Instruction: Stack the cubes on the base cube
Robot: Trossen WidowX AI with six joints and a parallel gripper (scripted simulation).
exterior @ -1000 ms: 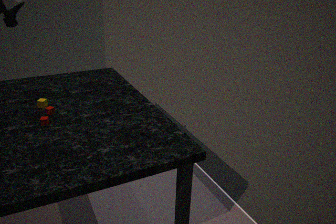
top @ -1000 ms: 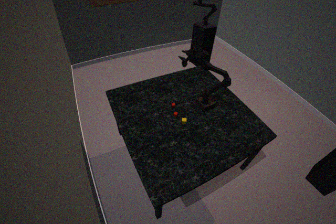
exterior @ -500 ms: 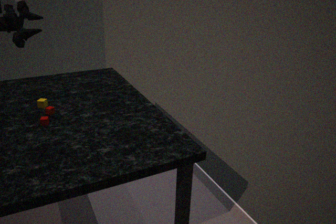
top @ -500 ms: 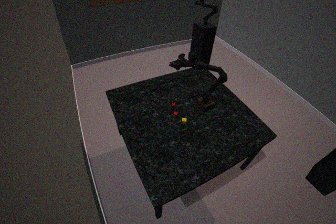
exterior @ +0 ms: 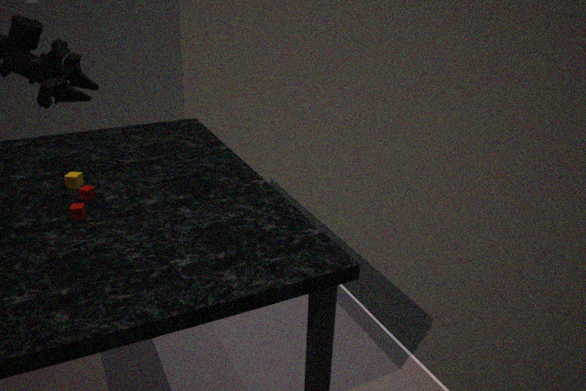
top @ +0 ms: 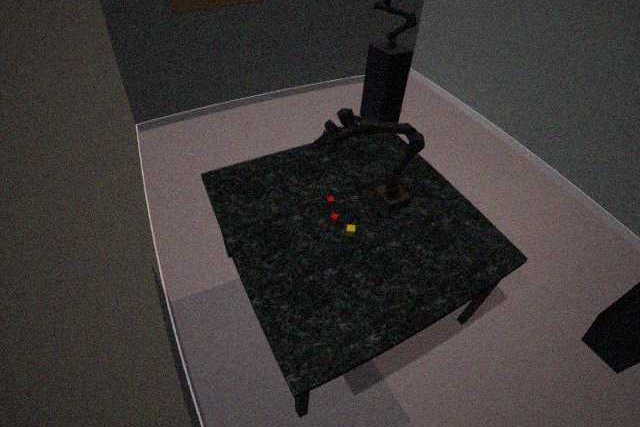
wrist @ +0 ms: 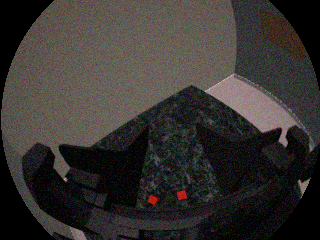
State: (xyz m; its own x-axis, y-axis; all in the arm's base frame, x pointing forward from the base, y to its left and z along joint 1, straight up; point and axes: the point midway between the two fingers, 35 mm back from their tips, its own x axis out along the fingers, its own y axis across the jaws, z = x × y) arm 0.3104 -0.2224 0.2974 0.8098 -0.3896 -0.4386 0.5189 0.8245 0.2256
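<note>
My gripper tip is 40 mm past the yellow cube, 290 mm to the right of it and 330 mm above it.
</note>
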